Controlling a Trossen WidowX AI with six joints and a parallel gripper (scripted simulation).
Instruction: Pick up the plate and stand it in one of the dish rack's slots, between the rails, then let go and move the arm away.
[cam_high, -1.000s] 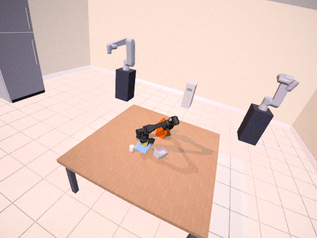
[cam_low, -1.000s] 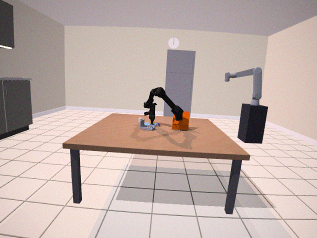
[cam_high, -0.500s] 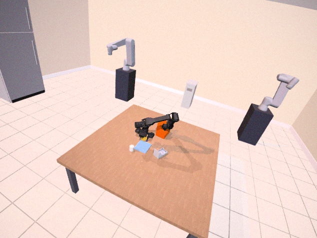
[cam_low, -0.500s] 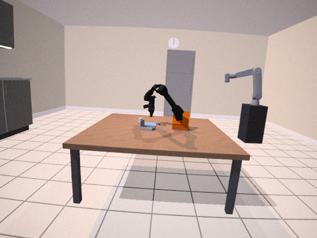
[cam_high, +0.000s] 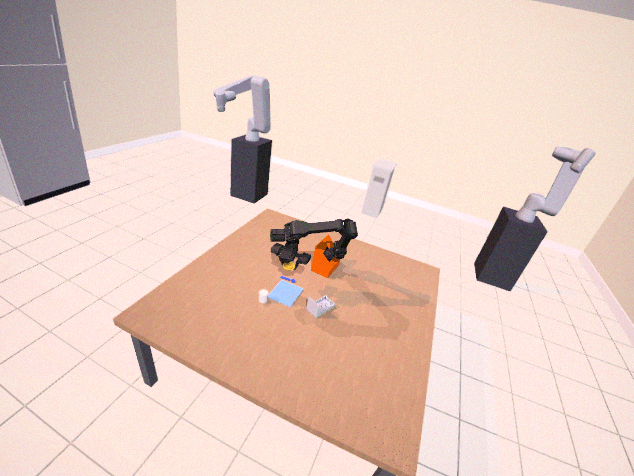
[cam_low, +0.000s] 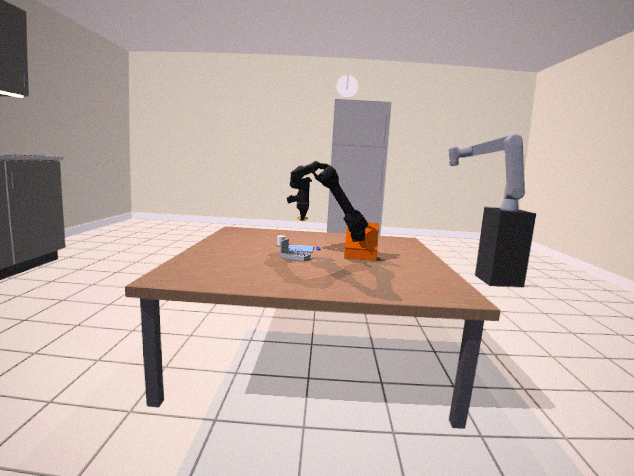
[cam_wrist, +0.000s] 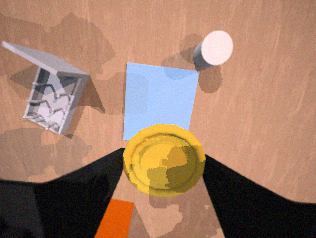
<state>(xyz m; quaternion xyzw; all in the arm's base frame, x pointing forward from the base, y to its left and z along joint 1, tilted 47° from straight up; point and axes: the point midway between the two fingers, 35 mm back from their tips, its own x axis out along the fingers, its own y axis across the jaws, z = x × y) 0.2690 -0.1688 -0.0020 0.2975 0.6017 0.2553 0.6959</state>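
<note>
My gripper tip is now 20 mm short of the dish rack, 200 mm to the right of it and 130 mm above it. Round my gripper tip: white cup (110 mm ahead, 70 mm to the right, 130 mm below); then blue cloth (10 mm ahead, 10 mm to the left, 150 mm below); then yellow plate (10 mm above).
</note>
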